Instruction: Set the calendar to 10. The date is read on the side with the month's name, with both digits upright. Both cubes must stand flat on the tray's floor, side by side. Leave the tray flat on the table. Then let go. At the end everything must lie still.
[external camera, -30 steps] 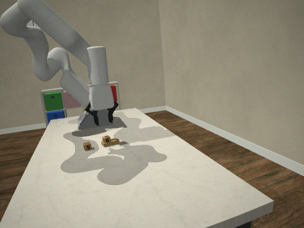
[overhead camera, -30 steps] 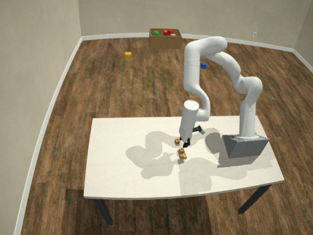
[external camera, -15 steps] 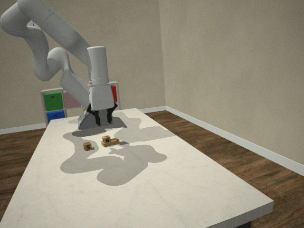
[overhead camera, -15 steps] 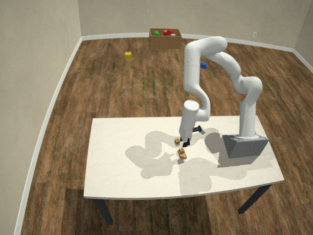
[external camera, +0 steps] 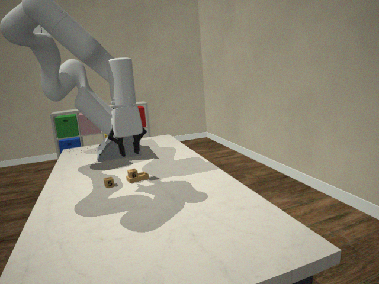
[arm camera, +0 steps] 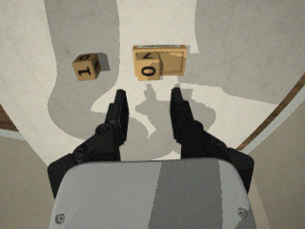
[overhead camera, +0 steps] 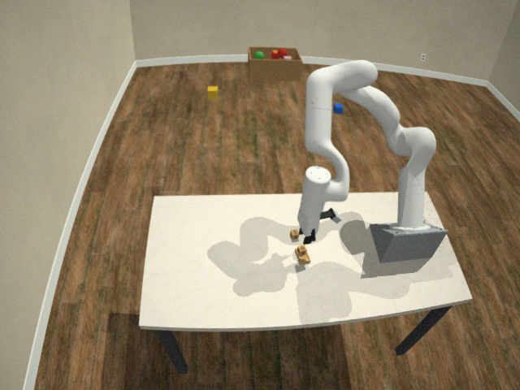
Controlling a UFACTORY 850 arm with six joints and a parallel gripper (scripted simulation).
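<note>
My gripper is now 9 cm above the cube. Also, from my hand: wooden tray 2 cm to the left, 11 cm below.
</note>
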